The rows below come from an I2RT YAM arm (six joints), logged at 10 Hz.
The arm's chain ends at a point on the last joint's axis. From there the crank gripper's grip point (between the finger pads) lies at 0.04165 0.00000 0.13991 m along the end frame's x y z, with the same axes.
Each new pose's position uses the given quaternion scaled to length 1; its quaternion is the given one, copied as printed.
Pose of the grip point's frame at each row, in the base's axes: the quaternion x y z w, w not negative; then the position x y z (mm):
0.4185 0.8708 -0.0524 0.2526 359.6 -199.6 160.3
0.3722 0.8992 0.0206 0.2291 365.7 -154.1 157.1
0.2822 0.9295 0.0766 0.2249 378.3 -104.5 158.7
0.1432 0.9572 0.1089 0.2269 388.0 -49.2 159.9
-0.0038 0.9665 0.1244 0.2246 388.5 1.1 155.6
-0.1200 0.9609 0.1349 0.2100 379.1 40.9 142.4
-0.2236 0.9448 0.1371 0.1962 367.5 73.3 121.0
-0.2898 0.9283 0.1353 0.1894 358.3 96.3 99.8
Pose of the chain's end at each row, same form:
0.4185 0.8708 -0.0524 0.2526 325.9 -186.5 301.7
0.3722 0.8992 0.0206 0.2291 331.6 -163.7 298.7
0.2822 0.9295 0.0766 0.2249 344.6 -129.9 298.4
0.1432 0.9572 0.1089 0.2269 358.5 -82.7 298.9
-0.0038 0.9665 0.1244 0.2246 365.3 -34.8 295.2
-0.1200 0.9609 0.1349 0.2100 363.9 4.8 283.0
-0.2236 0.9448 0.1371 0.1962 358.5 40.1 262.9
-0.2898 0.9283 0.1353 0.1894 351.7 66.1 242.5

